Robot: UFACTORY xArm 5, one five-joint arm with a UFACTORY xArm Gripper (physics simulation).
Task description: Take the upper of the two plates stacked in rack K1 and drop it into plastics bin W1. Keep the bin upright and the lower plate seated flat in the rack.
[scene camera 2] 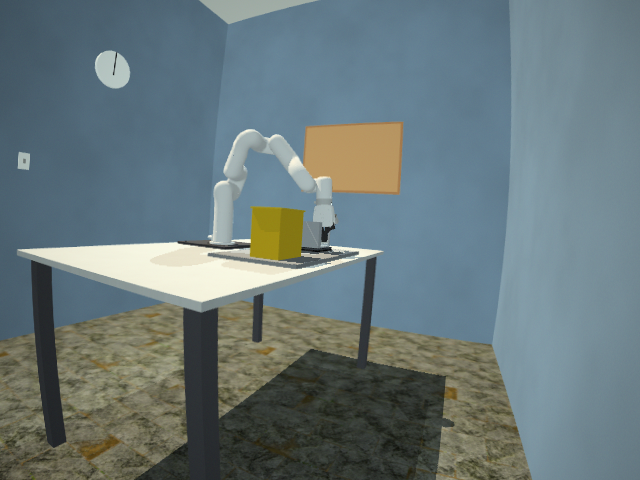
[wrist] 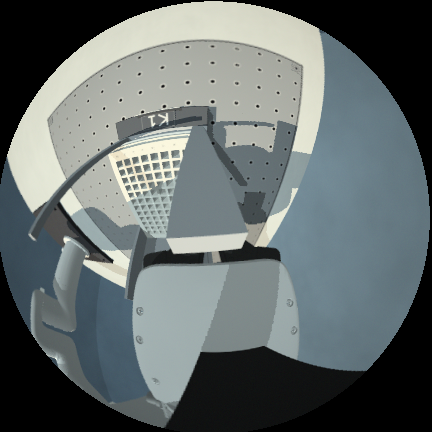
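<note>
Scene camera 2 shows a yellow plastics bin W1 (scene camera 2: 276, 233). The wrist view shows a plate (wrist: 146, 170); the wrist view does not show the yellow plastics bin W1, hidden there by my gripper.
</note>
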